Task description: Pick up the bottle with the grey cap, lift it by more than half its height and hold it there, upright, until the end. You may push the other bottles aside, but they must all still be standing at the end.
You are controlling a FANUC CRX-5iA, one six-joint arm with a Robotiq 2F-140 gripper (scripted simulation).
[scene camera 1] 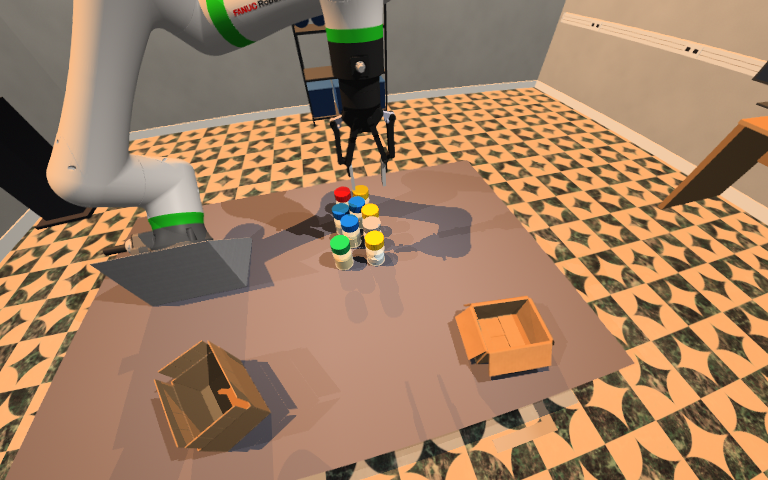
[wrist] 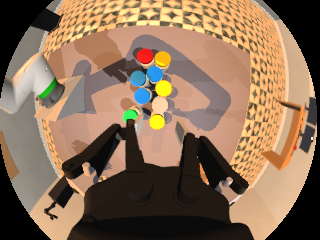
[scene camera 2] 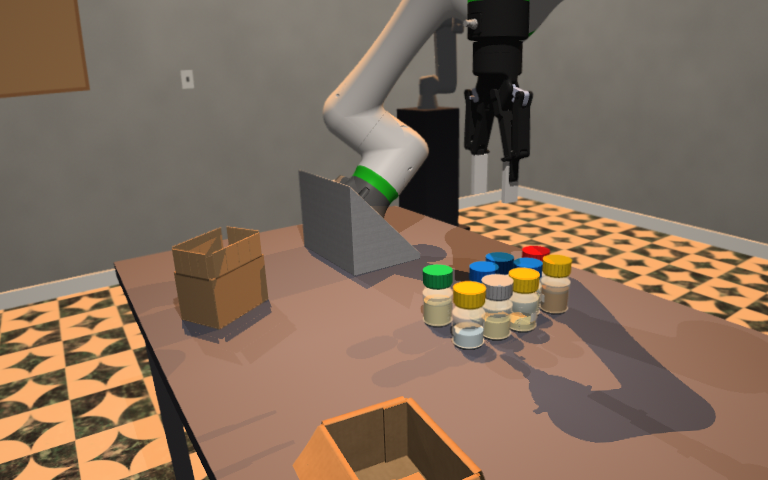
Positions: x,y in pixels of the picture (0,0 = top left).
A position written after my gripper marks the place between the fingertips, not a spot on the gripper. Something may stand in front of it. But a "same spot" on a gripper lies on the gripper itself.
my gripper: scene camera 1; wrist; scene camera 2 493,197
same spot on my gripper: (scene camera 1: 335,123) = (wrist: 79,193)
